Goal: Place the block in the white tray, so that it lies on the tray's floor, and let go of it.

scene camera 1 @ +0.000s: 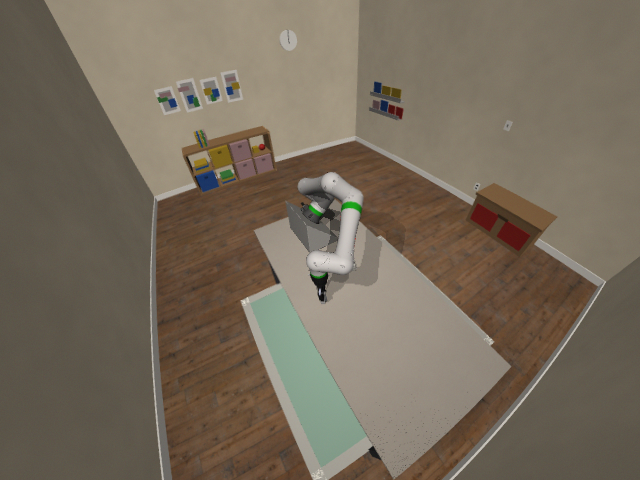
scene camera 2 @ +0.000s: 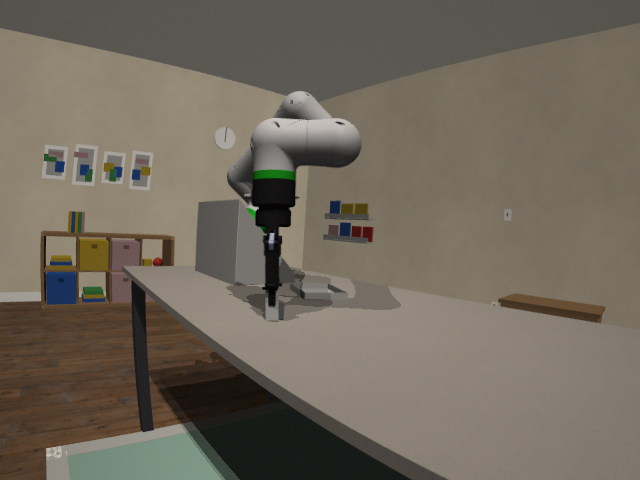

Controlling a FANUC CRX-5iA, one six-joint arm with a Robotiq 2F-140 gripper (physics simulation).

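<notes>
A small pale grey block stands on the table near its left edge. My gripper points straight down and is shut on the block's top, with the block still resting on the table. In the overhead view the block is hidden under the gripper. The low white tray lies on the table just behind and to the right of the block, in the arm's shadow. In the overhead view the arm hides the tray.
A tall grey box stands at the arm's base behind the tray. A green mat lies on the floor beside the table. Shelves and a cabinet line the walls.
</notes>
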